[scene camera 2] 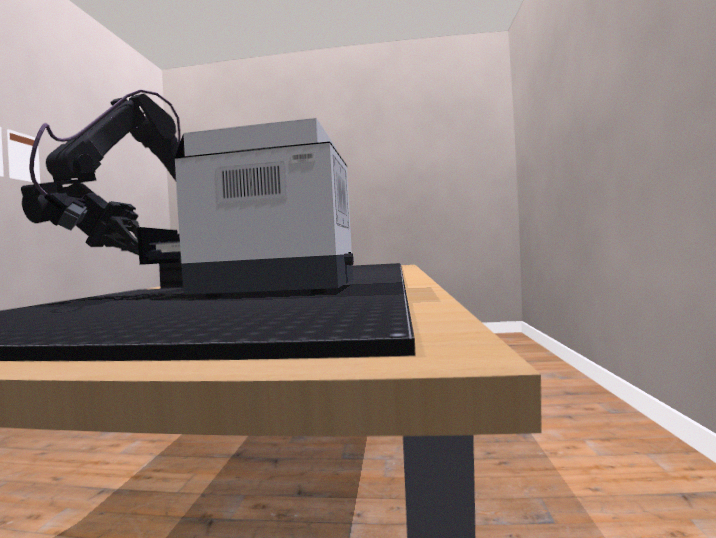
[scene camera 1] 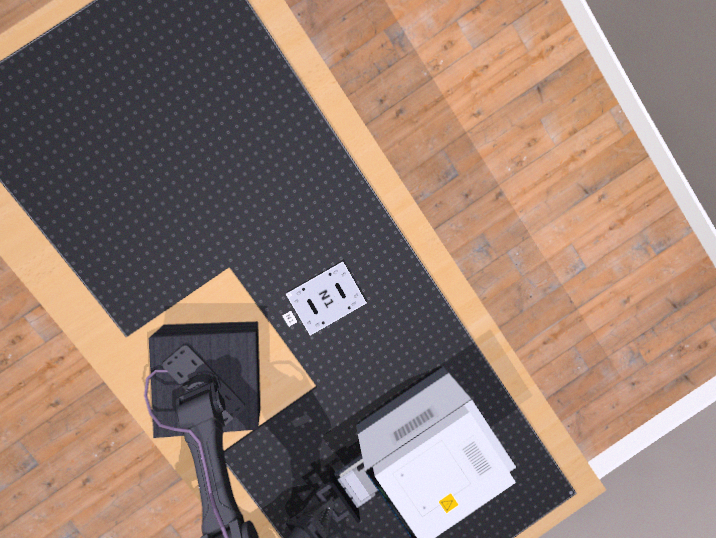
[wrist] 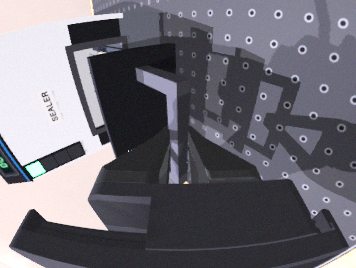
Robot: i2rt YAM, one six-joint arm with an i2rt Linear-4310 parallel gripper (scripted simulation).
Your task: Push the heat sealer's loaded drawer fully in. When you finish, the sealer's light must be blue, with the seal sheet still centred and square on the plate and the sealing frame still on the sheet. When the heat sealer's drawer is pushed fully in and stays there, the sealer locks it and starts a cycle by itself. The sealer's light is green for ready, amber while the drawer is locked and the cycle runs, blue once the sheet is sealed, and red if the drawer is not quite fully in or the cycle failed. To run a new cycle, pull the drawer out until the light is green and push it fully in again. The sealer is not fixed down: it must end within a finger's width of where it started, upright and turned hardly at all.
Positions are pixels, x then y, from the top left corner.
Labels:
A heat sealer shows in scene camera 2, in scene camera 1 (424,452) and in the wrist view. One and the same spot on the heat sealer: (wrist: 135,97) is (scene camera 2: 154,242).

